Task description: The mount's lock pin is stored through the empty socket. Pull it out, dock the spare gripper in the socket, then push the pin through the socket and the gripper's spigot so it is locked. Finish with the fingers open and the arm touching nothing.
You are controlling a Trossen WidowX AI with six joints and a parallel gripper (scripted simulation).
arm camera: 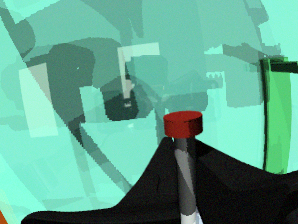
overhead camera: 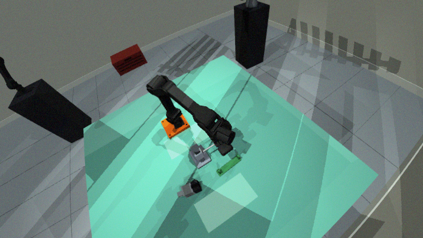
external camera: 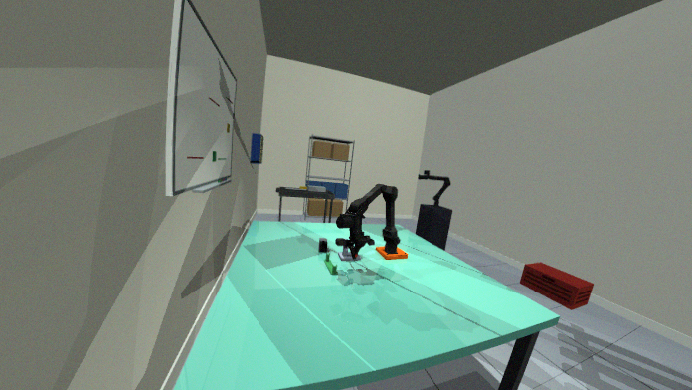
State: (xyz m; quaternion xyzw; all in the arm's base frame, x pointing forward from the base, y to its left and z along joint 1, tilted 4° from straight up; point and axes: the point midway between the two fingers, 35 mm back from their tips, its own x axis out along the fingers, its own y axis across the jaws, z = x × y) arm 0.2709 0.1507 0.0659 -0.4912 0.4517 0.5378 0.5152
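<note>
Right now the green bracket strip is 11 cm ahead of my gripper tip, 3 cm below it and 2 cm to the right of it. The rest, counted from my gripper tip: mount socket 13 cm to the right; then spare gripper 25 cm to the right, 12 cm ahead, 3 cm below.
</note>
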